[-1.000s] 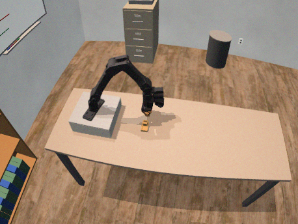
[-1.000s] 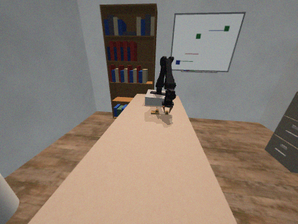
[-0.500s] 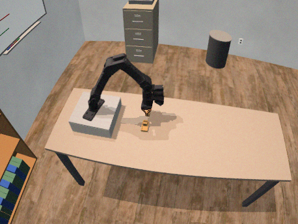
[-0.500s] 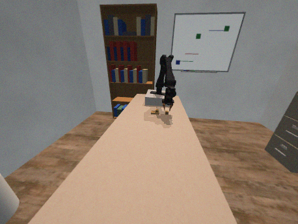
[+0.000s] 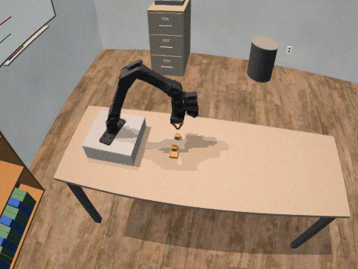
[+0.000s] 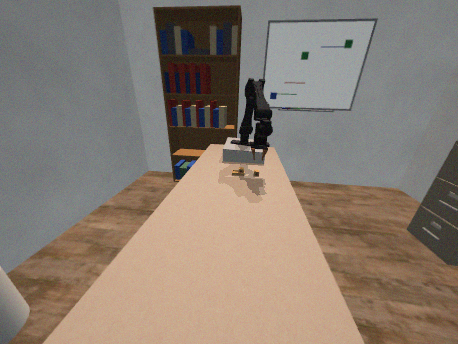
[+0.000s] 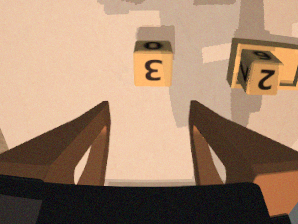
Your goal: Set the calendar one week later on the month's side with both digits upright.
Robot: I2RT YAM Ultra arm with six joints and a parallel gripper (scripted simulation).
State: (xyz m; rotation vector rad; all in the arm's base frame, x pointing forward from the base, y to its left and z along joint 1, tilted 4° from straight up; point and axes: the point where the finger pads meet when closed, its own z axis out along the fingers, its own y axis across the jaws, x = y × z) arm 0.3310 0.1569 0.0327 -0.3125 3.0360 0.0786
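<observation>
Now: the calendar tray 110 mm to the right of my hand, 100 mm below it and 10 mm ahead of it. Also, from my hand: wooden digit cube 90 mm below, 10 mm behind.
</observation>
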